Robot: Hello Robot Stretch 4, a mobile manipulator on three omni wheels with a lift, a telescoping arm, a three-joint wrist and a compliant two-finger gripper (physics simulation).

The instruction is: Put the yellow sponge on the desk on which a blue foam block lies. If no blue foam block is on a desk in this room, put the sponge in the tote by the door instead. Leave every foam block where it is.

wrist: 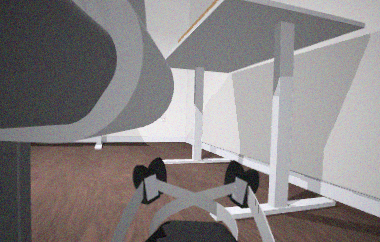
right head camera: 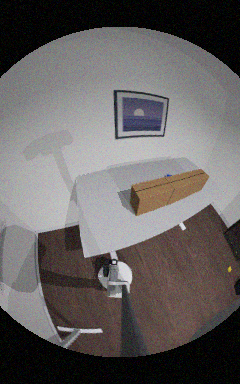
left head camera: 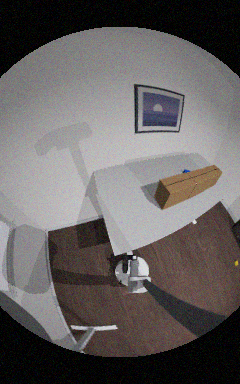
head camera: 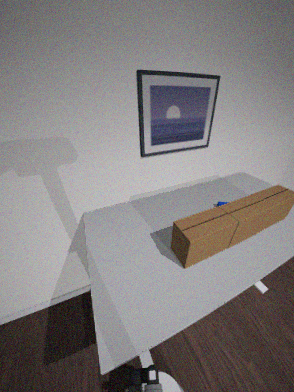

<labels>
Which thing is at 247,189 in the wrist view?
The gripper.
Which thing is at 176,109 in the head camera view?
A framed picture.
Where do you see a framed picture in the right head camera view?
136,114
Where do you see a framed picture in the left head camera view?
156,109
</labels>
